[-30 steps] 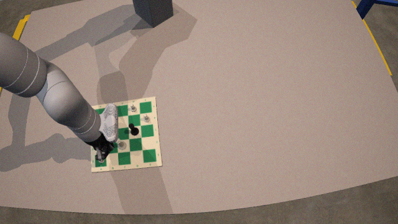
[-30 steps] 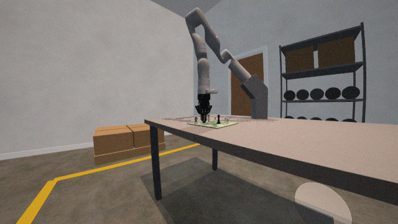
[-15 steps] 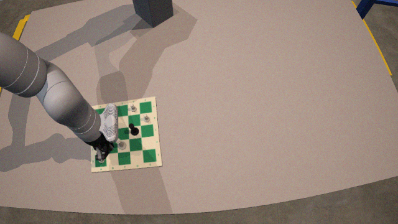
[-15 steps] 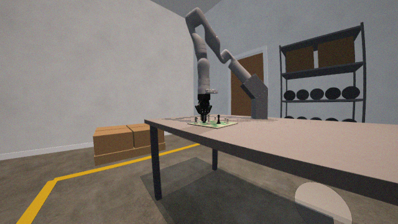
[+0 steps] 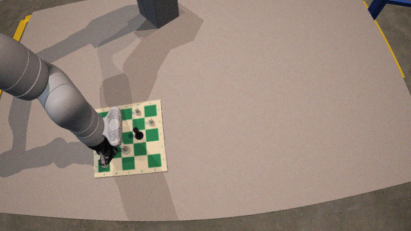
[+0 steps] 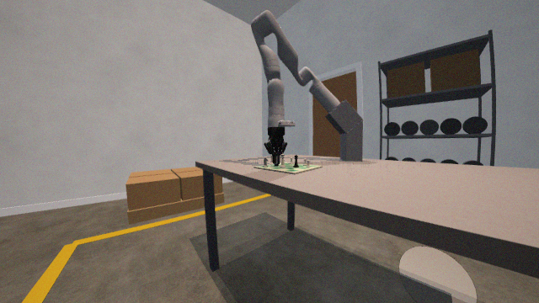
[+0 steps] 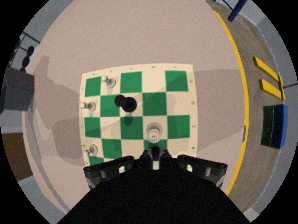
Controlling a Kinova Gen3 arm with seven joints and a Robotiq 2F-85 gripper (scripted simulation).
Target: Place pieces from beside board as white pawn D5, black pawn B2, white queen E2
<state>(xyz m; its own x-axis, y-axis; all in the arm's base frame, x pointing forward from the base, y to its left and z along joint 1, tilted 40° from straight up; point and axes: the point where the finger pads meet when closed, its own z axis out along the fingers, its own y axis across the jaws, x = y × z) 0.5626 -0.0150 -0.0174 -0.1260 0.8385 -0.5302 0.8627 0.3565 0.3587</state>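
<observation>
Right now the black pawn is 1 cm below my hand. Also, from my hand: tall black piece: 5 cm behind, 7 cm to the left; then cream chessboard: 4 cm behind, 3 cm to the left, 3 cm below.
</observation>
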